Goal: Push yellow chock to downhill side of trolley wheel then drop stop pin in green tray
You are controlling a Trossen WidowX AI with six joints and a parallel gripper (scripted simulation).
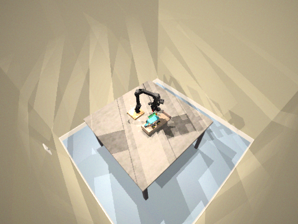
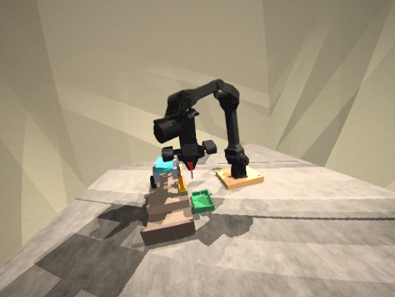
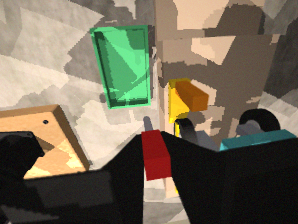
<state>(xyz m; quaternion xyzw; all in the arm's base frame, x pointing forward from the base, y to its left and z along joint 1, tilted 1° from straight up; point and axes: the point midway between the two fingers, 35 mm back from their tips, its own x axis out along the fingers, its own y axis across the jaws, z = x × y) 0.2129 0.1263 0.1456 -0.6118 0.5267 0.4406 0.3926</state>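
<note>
Right now the green tray is 2 cm behind my gripper tip, 2 cm to the left of it and 15 cm below it. Also, from my gripper tip: yellow chock 5 cm ahead, 6 cm below; red-headed stop pin right at my gripper tip; trolley 12 cm ahead, 8 cm to the right, 3 cm below.
</note>
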